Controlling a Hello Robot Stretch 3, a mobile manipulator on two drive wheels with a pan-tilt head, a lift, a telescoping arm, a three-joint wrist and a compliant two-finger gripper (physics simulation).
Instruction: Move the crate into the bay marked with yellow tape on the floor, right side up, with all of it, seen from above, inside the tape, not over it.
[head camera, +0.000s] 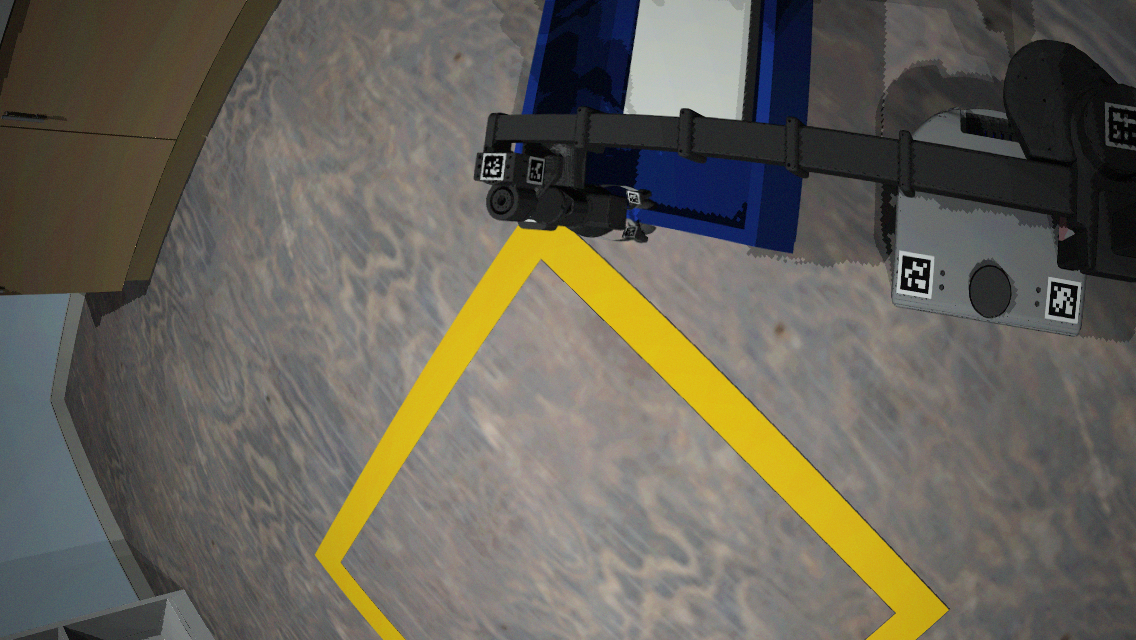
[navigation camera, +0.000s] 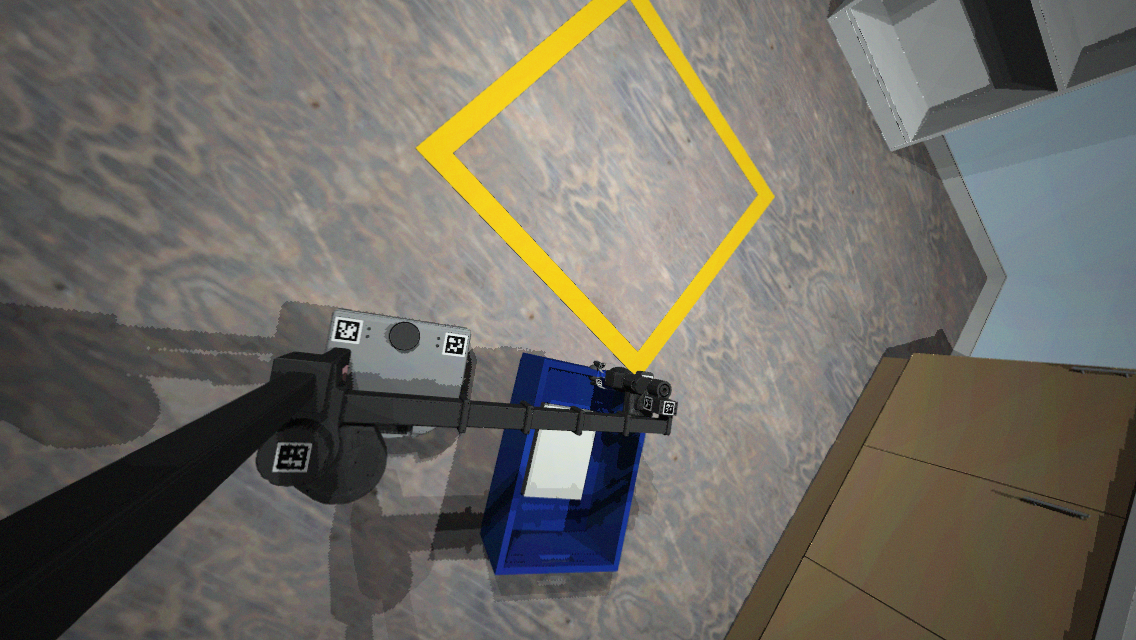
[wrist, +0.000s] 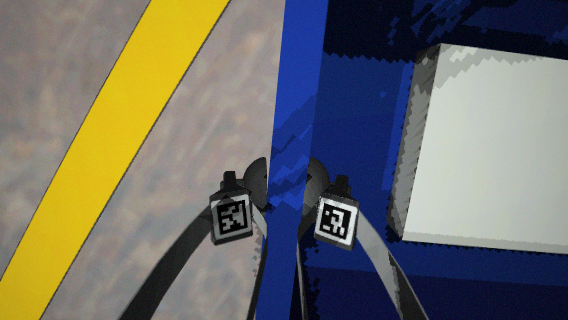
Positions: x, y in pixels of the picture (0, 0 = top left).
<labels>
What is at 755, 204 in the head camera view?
A blue crate.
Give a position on a brown cabinet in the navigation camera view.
962, 491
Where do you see a yellow tape bay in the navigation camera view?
At 438, 149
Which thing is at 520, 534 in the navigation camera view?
A blue crate.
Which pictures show my gripper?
The head camera view, the navigation camera view and the wrist view: all of them.
</labels>
